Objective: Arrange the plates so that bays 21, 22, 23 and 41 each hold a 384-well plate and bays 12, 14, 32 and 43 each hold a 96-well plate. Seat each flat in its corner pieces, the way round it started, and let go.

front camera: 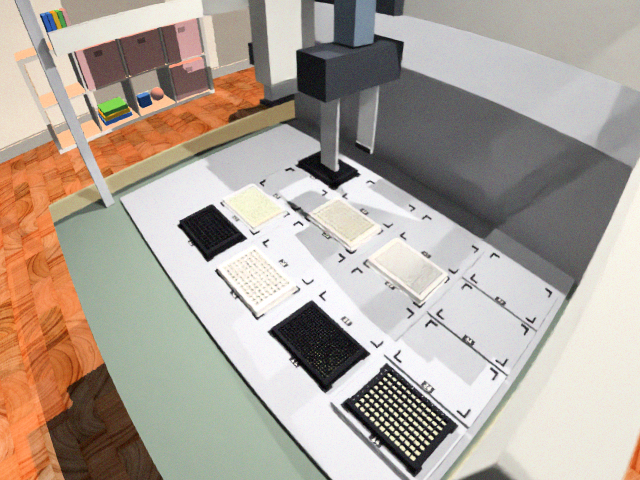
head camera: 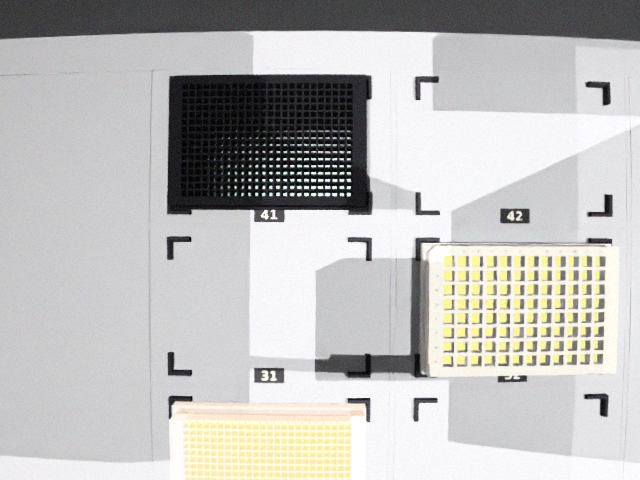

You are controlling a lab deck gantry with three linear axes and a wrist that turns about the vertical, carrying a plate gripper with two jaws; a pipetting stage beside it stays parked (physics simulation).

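Where they show: gripper, fingertip midpoint: (front camera: 347, 157); robot's base, origin of the base link: (front camera: 179, 225).
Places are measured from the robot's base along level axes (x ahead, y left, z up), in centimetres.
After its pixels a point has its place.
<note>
My gripper (front camera: 347, 161) @[x 22.8, y 25.7, z 16.0 cm] is open and empty, raised over the rear of the deck; its front finger overlaps the black 384-well plate (front camera: 310, 164) @[x 3.2, y 33.7, z 1.3 cm] (head camera: 268, 139) @[x 6.5, y 36.4, z 1.4 cm] in bay 41. A cream 96-well plate (front camera: 344, 222) @[x 23.2, y 25.5, z 1.1 cm] (head camera: 522, 310) @[x 22.6, y 25.7, z 1.4 cm] lies flat in bay 32. A pale yellow 384-well plate (front camera: 254, 205) @[x 7.1, y 14.9, z 1.4 cm] (head camera: 268, 449) @[x 6.5, y 16.8, z 1.4 cm] is in bay 21. A white fine-welled plate (front camera: 406, 268) @[x 39.3, y 25.2, z 1.3 cm] is in bay 33. Along the front row lie a black plate (front camera: 211, 230) @[x 7.4, y 4.2, z 1.3 cm] in bay 11, a white 96-well plate (front camera: 256, 280) @[x 23.8, y 3.9, z 1.3 cm] in 12, a black 384-well plate (front camera: 319, 343) @[x 39.8, y 4.0, z 1.3 cm] in 13 and a black 96-well plate (front camera: 400, 418) @[x 55.9, y 4.0, z 2.0 cm] in 14.
Bays 22, 23, 24, 31, 34, 42, 43 and 44 show bare corner pieces. A pale column (front camera: 284, 41) @[x 12.6, y 21.1, z 34.8 cm] stands behind the deck's left end. A thin grey post (front camera: 72, 113) @[x -20.7, y -9.7, z 23.6 cm] rises at the left edge. A dark wall (front camera: 465, 134) @[x 32.3, y 49.9, z 16.7 cm] runs along the rear.
</note>
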